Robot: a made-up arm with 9 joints.
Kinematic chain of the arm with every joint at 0, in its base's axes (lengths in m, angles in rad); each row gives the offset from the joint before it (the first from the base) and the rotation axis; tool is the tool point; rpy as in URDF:
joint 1: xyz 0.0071 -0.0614 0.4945 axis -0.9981 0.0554 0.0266
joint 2: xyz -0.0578 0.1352 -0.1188 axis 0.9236 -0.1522 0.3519
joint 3: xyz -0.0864 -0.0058 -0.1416 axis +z
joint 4: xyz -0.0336 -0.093 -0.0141 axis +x
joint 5: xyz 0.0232 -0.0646 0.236 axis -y
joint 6: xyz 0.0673 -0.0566 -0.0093 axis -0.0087 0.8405 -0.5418
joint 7: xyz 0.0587 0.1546 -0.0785 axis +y
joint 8: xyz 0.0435 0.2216 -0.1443 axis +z
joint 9: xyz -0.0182 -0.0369 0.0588 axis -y
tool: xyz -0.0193 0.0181 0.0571 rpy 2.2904 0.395 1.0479
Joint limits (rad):
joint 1: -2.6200..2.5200
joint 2: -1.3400..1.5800
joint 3: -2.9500..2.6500
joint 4: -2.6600..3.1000
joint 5: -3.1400..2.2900
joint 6: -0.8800..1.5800
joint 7: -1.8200..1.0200
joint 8: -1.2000..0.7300
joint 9: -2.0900..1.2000
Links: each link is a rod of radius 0.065 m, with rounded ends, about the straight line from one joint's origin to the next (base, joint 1, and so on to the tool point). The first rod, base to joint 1, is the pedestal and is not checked.
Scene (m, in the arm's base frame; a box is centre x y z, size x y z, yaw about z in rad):
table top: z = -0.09
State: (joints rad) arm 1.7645 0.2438 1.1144 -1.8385 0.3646 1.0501 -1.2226 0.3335 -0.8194
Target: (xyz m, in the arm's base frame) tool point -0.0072 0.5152 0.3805
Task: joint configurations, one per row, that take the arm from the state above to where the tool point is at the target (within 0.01 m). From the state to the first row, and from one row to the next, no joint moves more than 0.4 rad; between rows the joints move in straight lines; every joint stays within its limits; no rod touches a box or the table.
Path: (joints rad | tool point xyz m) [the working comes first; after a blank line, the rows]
Joints at the target: -0.0087 0.9425 0.8488 -2.0318 0.4961 1.1986 -1.1618 0.4359 -1.0485
Straight joint move there: touches the table top.

1: 1.6167 0.2740 0.9126 -1.8318 0.0134 0.9974 -1.1419 0.0268 -1.0735 | 0.0455 -0.4442 0.1384
2: 1.4689 0.3041 0.7107 -1.8251 -0.3378 0.9446 -1.0612 -0.2799 -1.3276 | 0.0901 -0.4153 0.2397
3: 1.3211 0.3343 0.5089 -1.8184 -0.6890 0.8919 -0.9805 -0.5866 -1.5818 | 0.0294 -0.4402 0.3299
4: 1.1733 0.3645 0.3070 -1.8117 -1.0402 0.8392 -0.8997 -0.8933 -1.8359 | -0.1199 -0.4733 0.3393
5: 1.0255 0.3947 0.1052 -1.8049 -1.3914 0.7864 -0.8190 -1.2000 -2.0900 | -0.3004 -0.4458 0.2469
6: 0.9448 0.5082 0.3119 -1.8804 -1.0729 0.8049 -0.8567 -0.8407 -1.8618 | -0.1123 -0.4226 0.2121
7: 0.8641 0.6217 0.5185 -1.9558 -0.7543 0.8234 -0.8944 -0.4814 -1.6337 | 0.0456 -0.2941 0.1295
8: 0.7834 0.7352 0.7252 -2.0313 -0.4357 0.8419 -0.9320 -0.1221 -1.4055 | 0.1145 -0.0845 0.0572
9: 0.7027 0.8487 0.9319 -2.1067 -0.1171 0.8604 -0.9697 0.2372 -1.1774 | 0.0786 0.1403 0.0315
10: 0.6220 0.9623 1.1386 -2.1821 0.2014 0.8789 -1.0074 0.5966 -0.9492 | -0.0350 0.3178 0.0490
11: 0.3066 0.9524 0.9937 -2.1069 0.3487 1.0388 -1.0846 0.5163 -0.9988 | -0.0221 0.4453 0.1957
12: -0.0087 0.9425 0.8488 -2.0318 0.4961 1.1986 -1.1618 0.4359 -1.0485 | -0.0072 0.5152 0.3805

